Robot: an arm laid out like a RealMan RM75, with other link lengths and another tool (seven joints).
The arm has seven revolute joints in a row. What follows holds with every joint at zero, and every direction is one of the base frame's.
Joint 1 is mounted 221.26 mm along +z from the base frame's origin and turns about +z.
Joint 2 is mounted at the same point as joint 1 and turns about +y.
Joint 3 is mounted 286.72 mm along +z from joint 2 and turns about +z.
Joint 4 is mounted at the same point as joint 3 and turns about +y.
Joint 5 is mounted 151.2 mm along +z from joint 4 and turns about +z.
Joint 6 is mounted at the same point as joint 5 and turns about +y.
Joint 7 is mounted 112.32 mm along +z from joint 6 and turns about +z.
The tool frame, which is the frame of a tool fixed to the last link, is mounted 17 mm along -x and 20 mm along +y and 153 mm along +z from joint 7; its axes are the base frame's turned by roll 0, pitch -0.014 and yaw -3.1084 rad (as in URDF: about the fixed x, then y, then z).
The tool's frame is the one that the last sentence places.
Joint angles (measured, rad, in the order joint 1, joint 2, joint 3, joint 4, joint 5, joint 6, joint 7), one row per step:
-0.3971, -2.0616, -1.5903, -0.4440, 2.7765, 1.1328, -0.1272
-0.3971, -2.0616, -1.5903, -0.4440, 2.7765, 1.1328, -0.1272
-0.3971, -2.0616, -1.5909, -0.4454, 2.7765, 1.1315, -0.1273
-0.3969, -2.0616, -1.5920, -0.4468, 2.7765, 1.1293, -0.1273
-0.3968, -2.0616, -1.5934, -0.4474, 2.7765, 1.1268, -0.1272
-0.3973, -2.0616, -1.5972, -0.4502, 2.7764, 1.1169, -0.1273
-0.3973, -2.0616, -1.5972, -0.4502, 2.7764, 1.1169, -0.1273
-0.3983, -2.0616, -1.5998, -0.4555, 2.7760, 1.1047, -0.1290
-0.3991, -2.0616, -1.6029, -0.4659, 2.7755, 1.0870, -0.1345
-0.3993, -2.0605, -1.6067, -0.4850, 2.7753, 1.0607, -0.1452
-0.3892, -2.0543, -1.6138, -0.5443, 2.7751, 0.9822, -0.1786
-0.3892, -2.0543, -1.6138, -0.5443, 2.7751, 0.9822, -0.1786
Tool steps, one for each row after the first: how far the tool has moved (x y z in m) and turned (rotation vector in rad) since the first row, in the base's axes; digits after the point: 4 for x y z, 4 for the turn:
0.0000, 0.0000, 0.0000, 0.0000, 0.0000, 0.0000
0.0001, 0.0001, 0.0002, 0.0002, -0.0006, 0.0000
-0.0002, 0.0003, 0.0003, 0.0003, -0.0015, 0.0011
-0.0007, 0.0005, 0.0004, 0.0001, -0.0022, 0.0032
-0.0022, 0.0014, 0.0003, -0.0021, -0.0050, 0.0094
-0.0022, 0.0014, 0.0003, -0.0021, -0.0050, 0.0094
-0.0028, 0.0027, 0.0000, -0.0058, -0.0098, 0.0137
-0.0030, 0.0045, -0.0003, -0.0112, -0.0197, 0.0169
-0.0023, 0.0071, 0.0000, -0.0187, -0.0356, 0.0181
-0.0039, 0.0118, 0.0011, -0.0425, -0.0801, 0.0275
-0.0039, 0.0118, 0.0011, -0.0425, -0.0801, 0.0275

